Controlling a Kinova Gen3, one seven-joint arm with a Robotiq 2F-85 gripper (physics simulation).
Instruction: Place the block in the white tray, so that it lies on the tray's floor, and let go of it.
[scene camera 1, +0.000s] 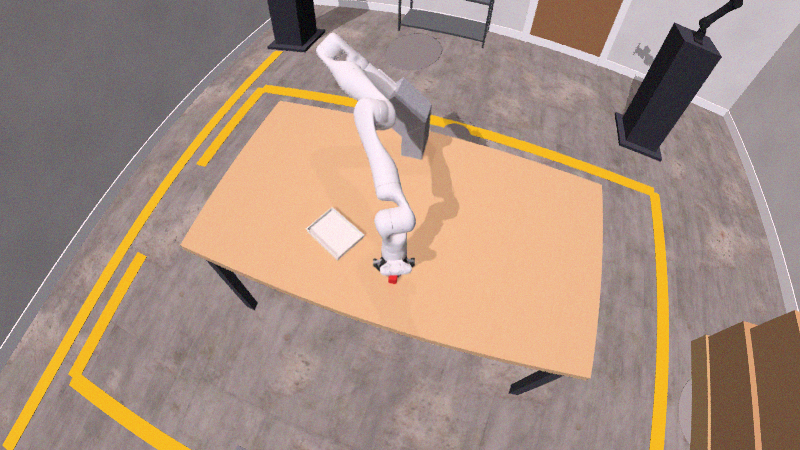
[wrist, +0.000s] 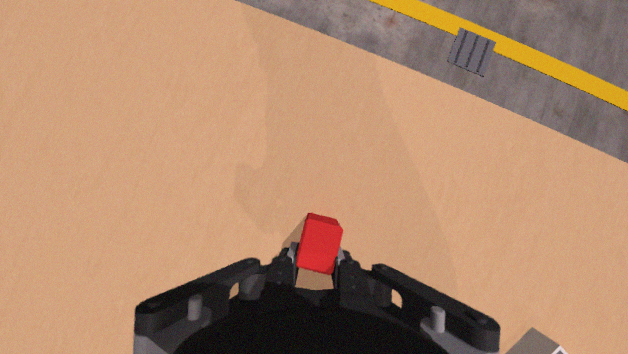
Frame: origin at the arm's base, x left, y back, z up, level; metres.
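Where they show: gripper, fingertip midpoint: (wrist: 315, 254); arm's base, link origin: (scene camera 1: 387, 93).
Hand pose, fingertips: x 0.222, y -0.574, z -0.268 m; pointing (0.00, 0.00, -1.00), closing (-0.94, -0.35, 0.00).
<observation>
Each offset is from my fingertips to the top centre of the thing. "*": to the spot under its first point. Level surfaces: height alone.
The red block @(dx +0.004, dy -0.016, dz +0.035 m) (scene camera 1: 392, 279) (wrist: 320, 244) is between the two fingertips, near the front edge of the table. My gripper (wrist: 315, 254) is shut on it, with a fingertip at each side of the block. In the scene view the gripper points down and its fingertips are hidden behind the wrist. The block is turned slightly between the fingers. Whether it touches the table top is hard to tell. The white tray @(dx -0.247, dy +0.080, dz +0.020 m) (scene camera 1: 335, 233) lies on the table to the left of the gripper in the scene view, with low walls. A corner of the tray @(* dx -0.200, dy -0.011, dz +0.020 m) (wrist: 560, 350) shows at the bottom right of the wrist view.
The wooden table @(dz +0.000 m) (scene camera 1: 503, 251) (wrist: 125, 125) bears the tray and the arm's grey mount (scene camera 1: 413, 117) at its back edge. The table's front edge runs close beyond the block. A dark pillar (scene camera 1: 668, 89) and a brown shelf-like unit (scene camera 1: 727, 391) stand off to the right.
</observation>
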